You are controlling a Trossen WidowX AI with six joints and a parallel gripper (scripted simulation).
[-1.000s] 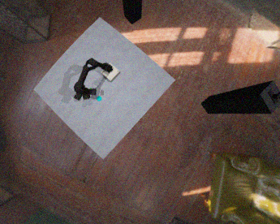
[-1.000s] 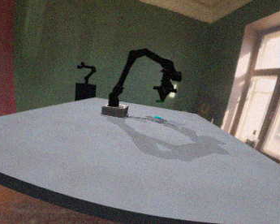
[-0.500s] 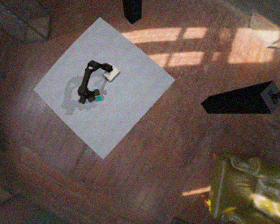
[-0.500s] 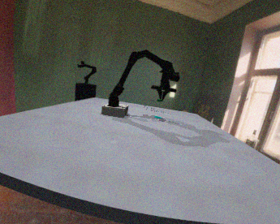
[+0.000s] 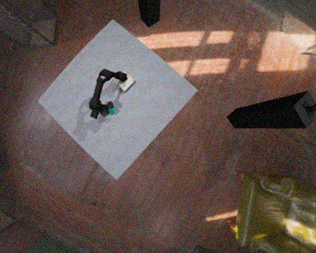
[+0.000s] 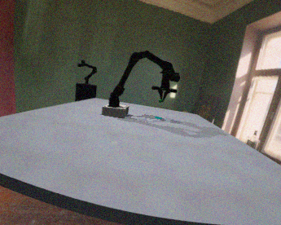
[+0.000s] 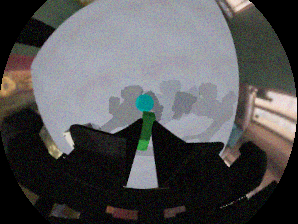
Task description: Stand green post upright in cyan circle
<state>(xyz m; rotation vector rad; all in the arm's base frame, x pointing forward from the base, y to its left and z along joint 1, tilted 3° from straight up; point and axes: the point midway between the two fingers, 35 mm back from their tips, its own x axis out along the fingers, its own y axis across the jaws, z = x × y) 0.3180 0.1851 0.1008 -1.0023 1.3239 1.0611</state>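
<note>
My gripper tip is now 140 mm above the cyan circle and 10 mm past it. From my gripper tip the other things lie so: green post (20 mm to the right).
</note>
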